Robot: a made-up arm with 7 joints. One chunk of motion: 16 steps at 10 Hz.
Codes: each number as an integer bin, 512 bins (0 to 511) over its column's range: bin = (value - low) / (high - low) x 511, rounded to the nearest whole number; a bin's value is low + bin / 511 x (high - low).
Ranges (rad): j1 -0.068..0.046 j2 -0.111..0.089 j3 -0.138..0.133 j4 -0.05..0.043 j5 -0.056..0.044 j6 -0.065..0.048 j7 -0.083..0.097
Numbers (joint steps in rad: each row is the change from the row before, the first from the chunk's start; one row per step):
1: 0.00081 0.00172 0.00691 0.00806 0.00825 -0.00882 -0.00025
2: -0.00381 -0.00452 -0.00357 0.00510 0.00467 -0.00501 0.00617
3: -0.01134 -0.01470 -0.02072 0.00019 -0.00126 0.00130 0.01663
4: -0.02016 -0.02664 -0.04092 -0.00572 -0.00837 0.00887 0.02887
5: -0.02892 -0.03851 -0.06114 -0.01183 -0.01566 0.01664 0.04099
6: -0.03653 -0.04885 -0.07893 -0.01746 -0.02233 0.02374 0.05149
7: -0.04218 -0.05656 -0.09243 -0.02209 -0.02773 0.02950 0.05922
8: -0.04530 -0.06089 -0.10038 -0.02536 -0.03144 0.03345 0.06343
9: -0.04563 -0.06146 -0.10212 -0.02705 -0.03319 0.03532 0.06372
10: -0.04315 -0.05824 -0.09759 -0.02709 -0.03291 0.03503 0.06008
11: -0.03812 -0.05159 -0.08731 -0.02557 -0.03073 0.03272 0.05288
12: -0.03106 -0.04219 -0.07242 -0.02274 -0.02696 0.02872 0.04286
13: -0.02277 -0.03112 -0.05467 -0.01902 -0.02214 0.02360 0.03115
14: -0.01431 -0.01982 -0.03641 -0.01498 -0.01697 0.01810 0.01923
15: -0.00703 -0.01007 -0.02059 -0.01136 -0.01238 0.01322 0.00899
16: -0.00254 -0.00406 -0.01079 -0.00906 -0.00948 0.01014 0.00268
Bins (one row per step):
1: 308 288 273 319 328 254 235
2: 288 272 253 303 310 271 253
3: 254 246 221 276 280 300 283
4: 214 216 183 243 243 334 318
5: 175 185 145 210 206 369 352
6: 141 159 111 179 172 401 382
7: 116 139 86 153 144 427 404
8: 102 128 71 135 126 445 416
9: 100 127 68 126 117 454 417
10: 111 135 76 126 118 452 406
11: 134 152 96 134 129 442 386
12: 166 176 124 150 148 424 357
13: 203 204 157 170 173 401 324
14: 241 233 192 192 199 376 290
15: 273 258 221 212 223 354 261
16: 293 273 240 225 238 340 243

